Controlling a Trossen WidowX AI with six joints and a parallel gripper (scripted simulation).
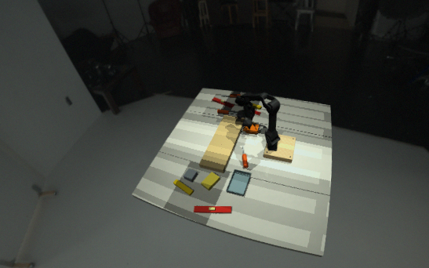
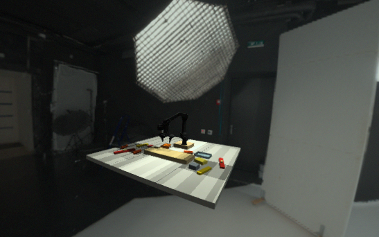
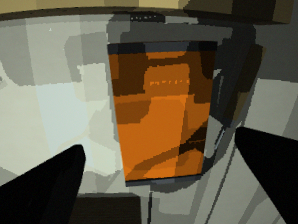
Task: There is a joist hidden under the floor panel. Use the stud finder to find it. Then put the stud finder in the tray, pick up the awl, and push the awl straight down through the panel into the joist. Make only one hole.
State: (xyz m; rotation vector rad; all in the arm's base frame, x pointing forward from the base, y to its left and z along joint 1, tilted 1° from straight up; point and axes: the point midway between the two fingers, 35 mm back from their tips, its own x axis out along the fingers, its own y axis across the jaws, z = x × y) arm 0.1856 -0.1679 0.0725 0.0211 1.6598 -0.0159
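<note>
Right now the stud finder is 2 cm behind my gripper tip, 1 cm to the right of it and 7 cm below it. Also, from my gripper tip: blue-grey tray: 1 cm ahead, 46 cm to the left, 7 cm below; then yellow block: 20 cm ahead, 48 cm to the left, 7 cm below; then awl: 3 cm behind, 9 cm to the right, 8 cm below.
</note>
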